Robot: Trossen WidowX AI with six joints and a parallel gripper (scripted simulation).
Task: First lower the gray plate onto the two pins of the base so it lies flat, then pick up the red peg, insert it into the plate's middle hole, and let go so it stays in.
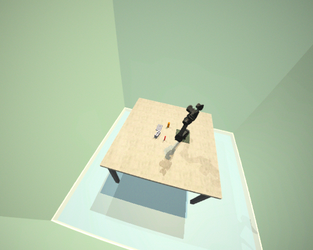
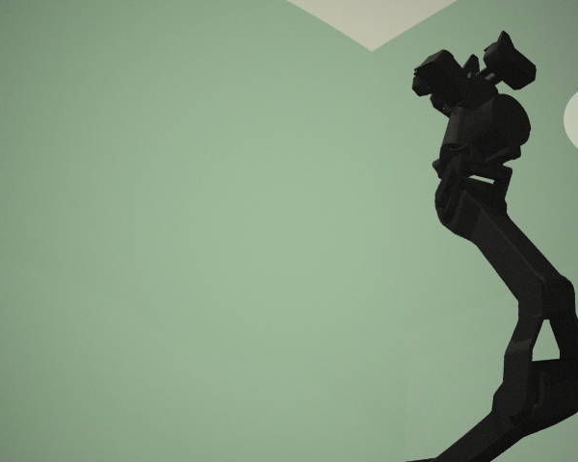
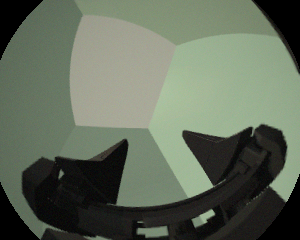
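Now: gripper tip 63 cm above the gray plate, 34 cm short of it and 11 cm to the left of it. Also, from my gripper tip: red peg 63 cm below, 23 cm ahead, 7 cm to the right; orange cylinder 63 cm below, 31 cm to the right, 23 cm ahead.
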